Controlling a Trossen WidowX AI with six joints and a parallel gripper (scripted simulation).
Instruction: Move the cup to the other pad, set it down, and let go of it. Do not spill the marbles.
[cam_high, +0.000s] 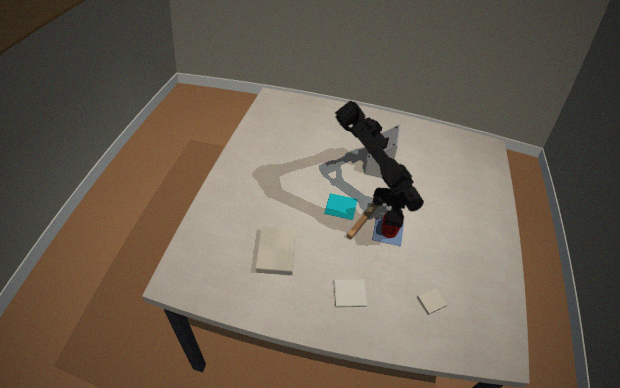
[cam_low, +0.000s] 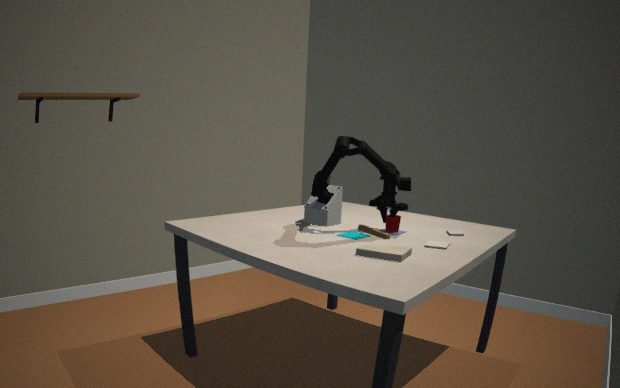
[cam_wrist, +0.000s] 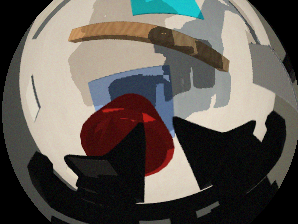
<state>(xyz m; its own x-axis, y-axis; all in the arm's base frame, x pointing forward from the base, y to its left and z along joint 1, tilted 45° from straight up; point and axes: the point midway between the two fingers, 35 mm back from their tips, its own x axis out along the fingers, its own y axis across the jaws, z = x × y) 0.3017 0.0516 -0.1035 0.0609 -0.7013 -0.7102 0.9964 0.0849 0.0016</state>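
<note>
Now: gripper tip 200 mm to the left of the cyan pad, 40 mm above it and 30 mm past it. The rest, counted from my gripper tip: red cup: 30 mm ahead; then pale flat block: 350 mm to the right, 250 mm ahead, 20 mm below; then wooden bar: 100 mm to the right, 40 mm below.
</note>
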